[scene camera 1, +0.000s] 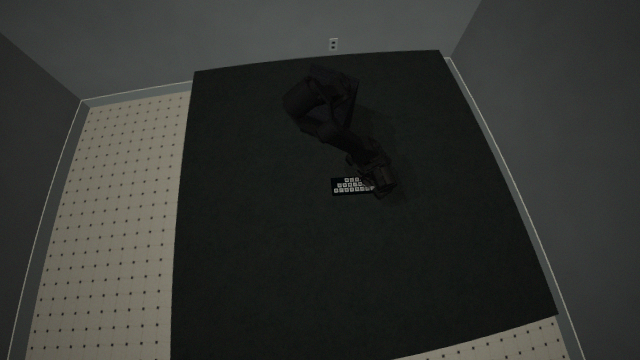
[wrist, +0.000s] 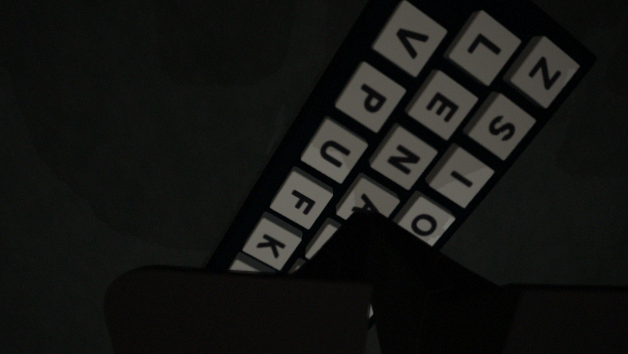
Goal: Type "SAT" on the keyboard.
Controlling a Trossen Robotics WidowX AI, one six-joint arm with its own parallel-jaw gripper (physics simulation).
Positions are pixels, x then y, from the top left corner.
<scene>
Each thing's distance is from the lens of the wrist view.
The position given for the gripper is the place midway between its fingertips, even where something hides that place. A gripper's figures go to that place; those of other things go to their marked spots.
gripper (wrist: 365, 226): 0.11 m
dark keyboard (wrist: 436, 108): 0.11 m
</scene>
